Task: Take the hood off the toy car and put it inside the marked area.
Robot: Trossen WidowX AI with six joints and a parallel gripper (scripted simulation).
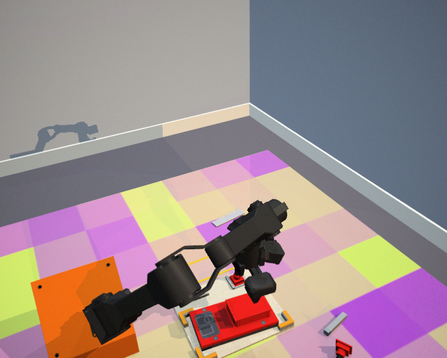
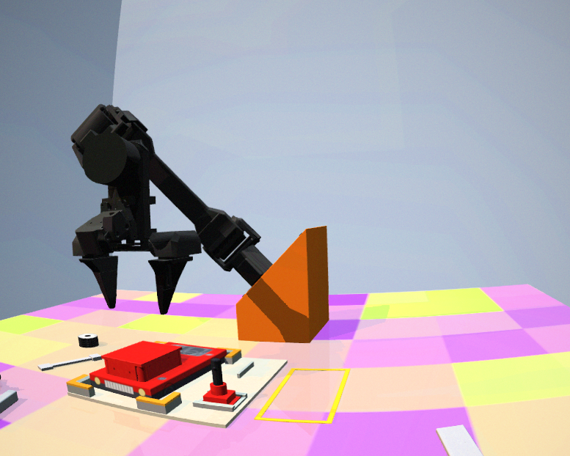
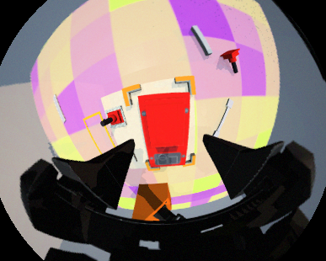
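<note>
Right now the hood is 60 mm below my gripper tip. Also, from my gripper tip: black wheel (220 mm to the right, 130 mm behind, 100 mm below).
</note>
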